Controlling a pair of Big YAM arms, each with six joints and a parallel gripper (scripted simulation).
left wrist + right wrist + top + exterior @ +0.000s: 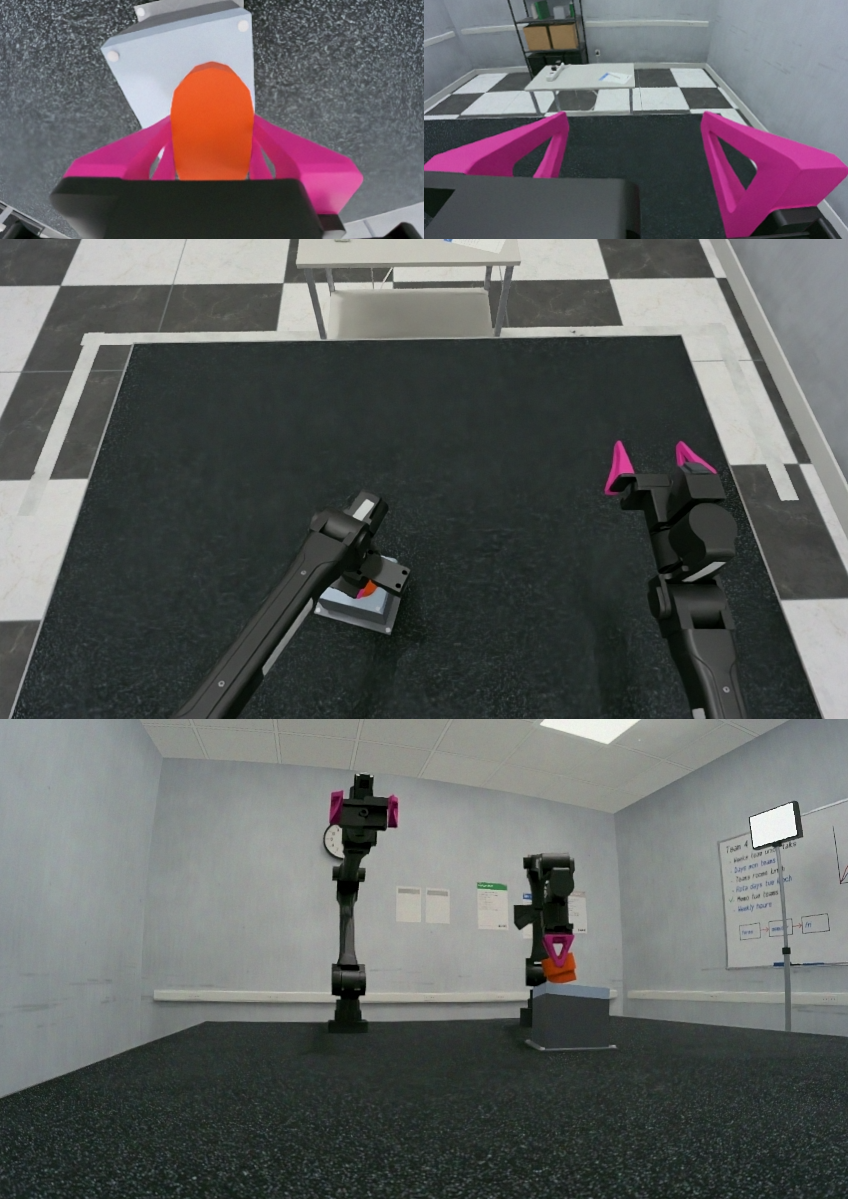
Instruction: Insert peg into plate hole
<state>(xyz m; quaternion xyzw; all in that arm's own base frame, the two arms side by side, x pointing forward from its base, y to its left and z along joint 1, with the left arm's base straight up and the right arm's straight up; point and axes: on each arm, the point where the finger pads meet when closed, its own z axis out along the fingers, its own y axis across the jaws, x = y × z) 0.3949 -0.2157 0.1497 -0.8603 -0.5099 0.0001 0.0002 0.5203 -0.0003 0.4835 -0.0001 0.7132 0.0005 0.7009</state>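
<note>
The orange peg lies 2 cm below my left hand. Round my left hand: grey block (12 cm below, 3 cm ahead, 1 cm to the left); light blue plate (8 cm below, 3 cm ahead, 1 cm to the left).
</note>
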